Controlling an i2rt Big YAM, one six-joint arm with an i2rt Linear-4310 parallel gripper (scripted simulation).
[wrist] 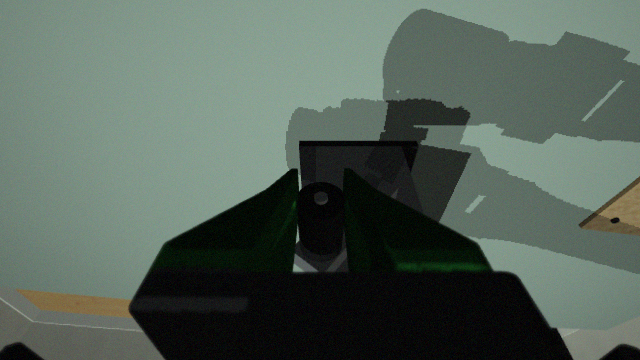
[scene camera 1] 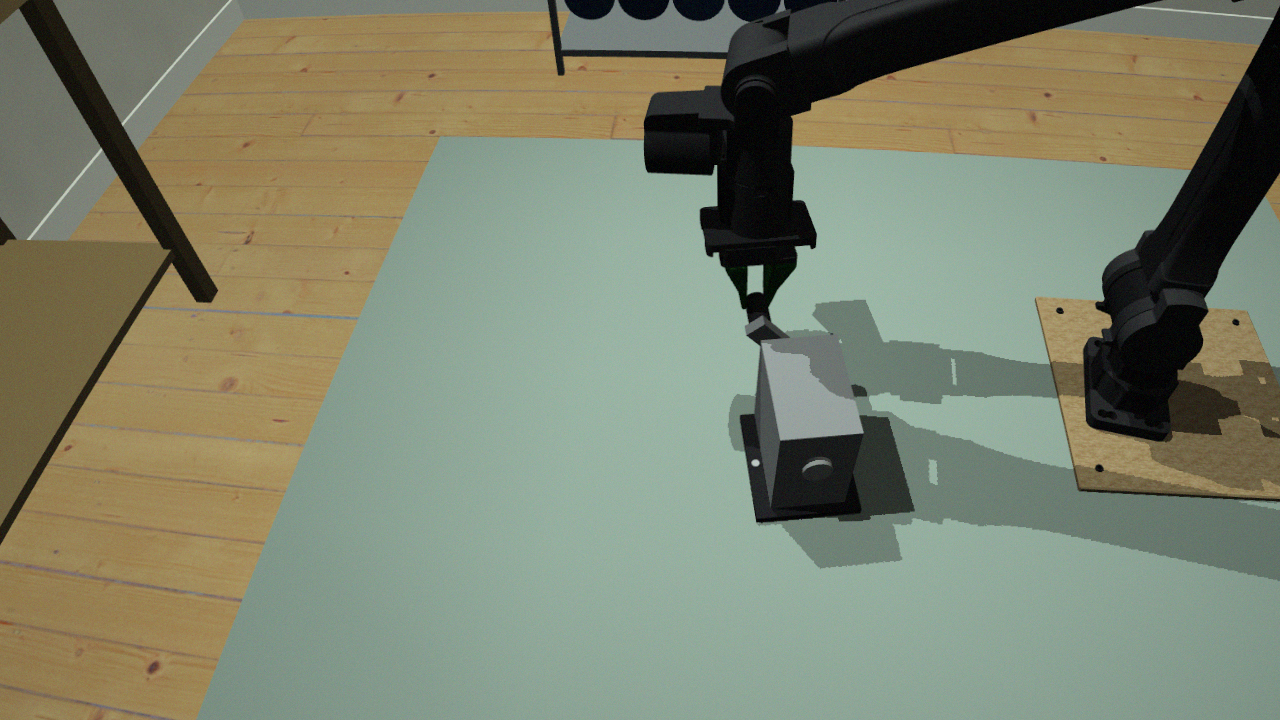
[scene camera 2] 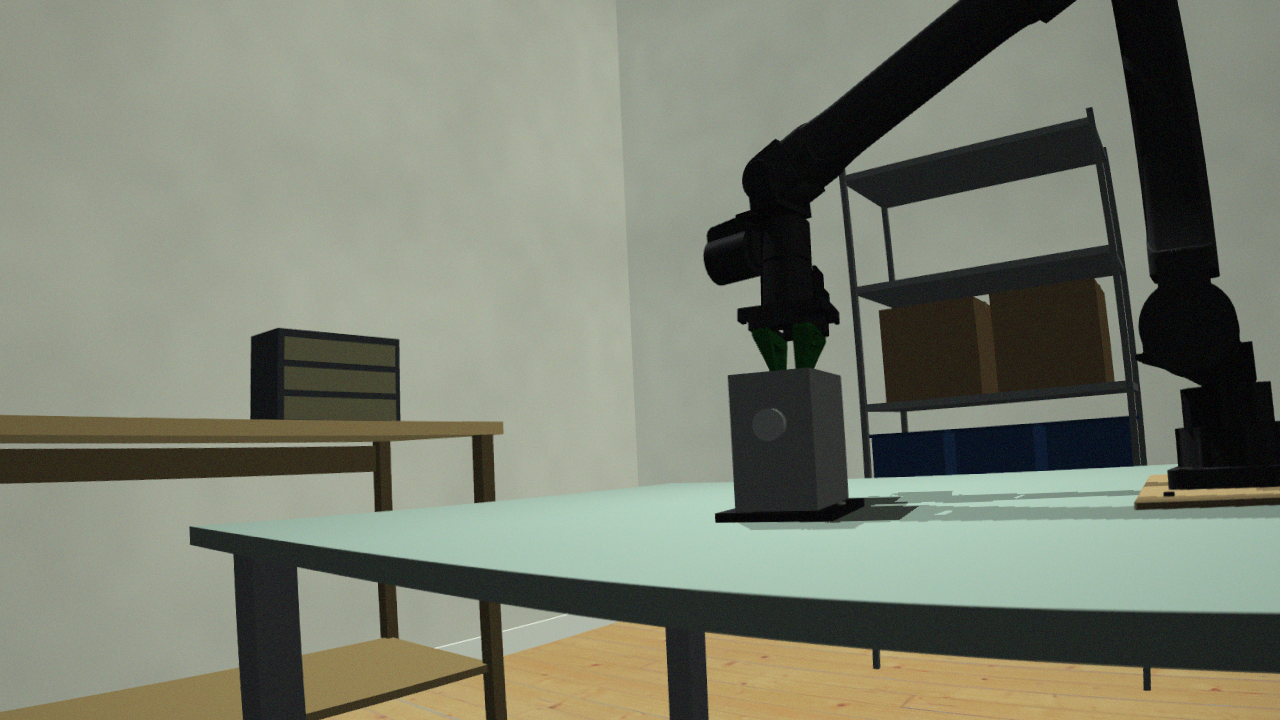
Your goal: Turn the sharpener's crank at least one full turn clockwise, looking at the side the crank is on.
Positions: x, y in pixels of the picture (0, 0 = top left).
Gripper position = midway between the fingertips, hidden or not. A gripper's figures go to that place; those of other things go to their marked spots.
Labels:
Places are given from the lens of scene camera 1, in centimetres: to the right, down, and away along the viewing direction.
my gripper (scene camera 1: 754, 304): 12, -6, 85
crank (scene camera 1: 760, 327): 12, -3, 80

